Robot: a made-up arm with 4 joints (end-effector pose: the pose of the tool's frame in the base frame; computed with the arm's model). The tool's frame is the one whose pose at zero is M.
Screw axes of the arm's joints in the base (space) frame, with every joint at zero. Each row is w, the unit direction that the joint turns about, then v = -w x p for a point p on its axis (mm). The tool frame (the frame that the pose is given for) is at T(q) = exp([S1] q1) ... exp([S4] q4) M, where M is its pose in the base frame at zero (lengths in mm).
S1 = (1, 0, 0, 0, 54, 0)
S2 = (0, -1, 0, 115, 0, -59)
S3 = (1, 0, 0, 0, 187, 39)
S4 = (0, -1, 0, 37, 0, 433)
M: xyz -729 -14 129 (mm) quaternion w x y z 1 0 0 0
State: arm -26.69 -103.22 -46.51 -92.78
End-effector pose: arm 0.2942 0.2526 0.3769 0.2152 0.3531 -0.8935 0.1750
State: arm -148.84 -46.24 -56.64 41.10
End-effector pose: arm -0.5498 0.5039 -0.2862 0.0943 0.9393 -0.3261 -0.0500
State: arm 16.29 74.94 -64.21 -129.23
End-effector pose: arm -0.0583 0.0331 -0.0918 0.7304 0.2169 0.4562 -0.4597
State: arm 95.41 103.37 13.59 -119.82
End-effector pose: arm -0.0132 0.2303 0.0466 0.6936 0.6976 0.0142 0.1791
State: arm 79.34 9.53 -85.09 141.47
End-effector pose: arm -0.2564 -0.1019 -0.3763 0.3178 -0.0942 -0.9433 0.0200
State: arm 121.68 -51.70 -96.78 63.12
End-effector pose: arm -0.3082 -0.3565 -0.6499 0.6736 0.3808 -0.5823 0.2493
